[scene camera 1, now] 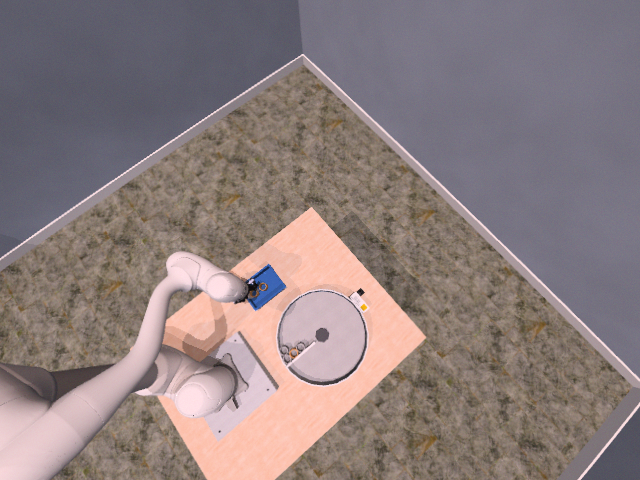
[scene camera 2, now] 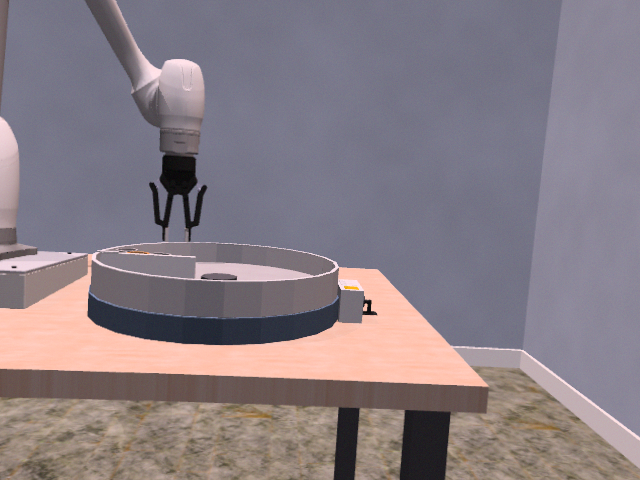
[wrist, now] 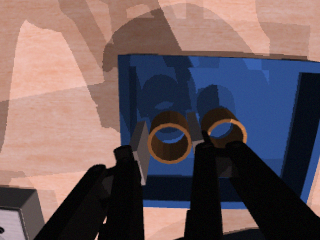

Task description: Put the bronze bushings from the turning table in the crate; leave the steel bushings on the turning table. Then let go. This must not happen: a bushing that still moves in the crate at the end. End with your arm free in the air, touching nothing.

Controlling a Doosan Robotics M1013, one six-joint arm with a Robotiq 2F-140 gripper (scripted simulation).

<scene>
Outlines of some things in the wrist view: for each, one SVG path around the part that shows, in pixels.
My gripper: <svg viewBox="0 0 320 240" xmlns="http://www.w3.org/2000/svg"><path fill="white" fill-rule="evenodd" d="M146 120L137 122L129 145L119 146L114 149L116 165L110 168L106 168L104 164L96 164L90 167L33 240L95 240L97 235L97 240L145 240L142 185L146 185L150 160L147 145L149 133ZM186 113L194 153L190 210L187 210L184 237L174 240L224 240L219 177L229 177L231 184L266 240L320 240L320 217L256 153L242 141L228 142L225 148L214 147L208 132L200 130L195 112Z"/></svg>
A bronze bushing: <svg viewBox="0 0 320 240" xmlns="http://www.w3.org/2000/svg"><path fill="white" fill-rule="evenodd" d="M203 116L201 131L205 130L209 135L217 125L233 123L233 129L226 137L221 139L210 137L214 147L225 148L225 145L231 141L242 141L246 144L247 133L245 127L230 110L215 108L209 110Z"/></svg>
</scene>
